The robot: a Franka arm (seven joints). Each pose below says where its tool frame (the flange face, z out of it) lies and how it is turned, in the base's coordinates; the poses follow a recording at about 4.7 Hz.
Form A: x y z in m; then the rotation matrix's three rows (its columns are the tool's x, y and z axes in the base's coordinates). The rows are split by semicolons.
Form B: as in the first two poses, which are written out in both.
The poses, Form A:
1: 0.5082 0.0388 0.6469; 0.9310 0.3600 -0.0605; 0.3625 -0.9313 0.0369; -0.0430 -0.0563 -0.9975
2: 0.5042 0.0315 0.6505; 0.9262 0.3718 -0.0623; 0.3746 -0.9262 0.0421; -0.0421 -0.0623 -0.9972
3: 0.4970 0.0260 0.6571; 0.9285 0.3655 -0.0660; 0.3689 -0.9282 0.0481; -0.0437 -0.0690 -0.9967
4: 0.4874 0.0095 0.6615; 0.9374 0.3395 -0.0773; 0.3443 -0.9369 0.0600; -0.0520 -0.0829 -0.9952
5: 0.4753 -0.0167 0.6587; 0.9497 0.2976 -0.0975; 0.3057 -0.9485 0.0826; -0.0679 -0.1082 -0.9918
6: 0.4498 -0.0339 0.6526; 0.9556 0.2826 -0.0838; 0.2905 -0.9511 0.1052; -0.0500 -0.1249 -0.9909
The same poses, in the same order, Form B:
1: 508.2 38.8 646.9; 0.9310 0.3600 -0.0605; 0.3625 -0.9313 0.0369; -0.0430 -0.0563 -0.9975
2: 504.2 31.5 650.5; 0.9262 0.3718 -0.0623; 0.3746 -0.9262 0.0421; -0.0421 -0.0623 -0.9972
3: 497.0 26.0 657.1; 0.9285 0.3655 -0.0660; 0.3689 -0.9282 0.0481; -0.0437 -0.0690 -0.9967
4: 487.4 9.5 661.5; 0.9374 0.3395 -0.0773; 0.3443 -0.9369 0.0600; -0.0520 -0.0829 -0.9952
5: 475.3 -16.7 658.7; 0.9497 0.2976 -0.0975; 0.3057 -0.9485 0.0826; -0.0679 -0.1082 -0.9918
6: 449.8 -33.9 652.6; 0.9556 0.2826 -0.0838; 0.2905 -0.9511 0.1052; -0.0500 -0.1249 -0.9909
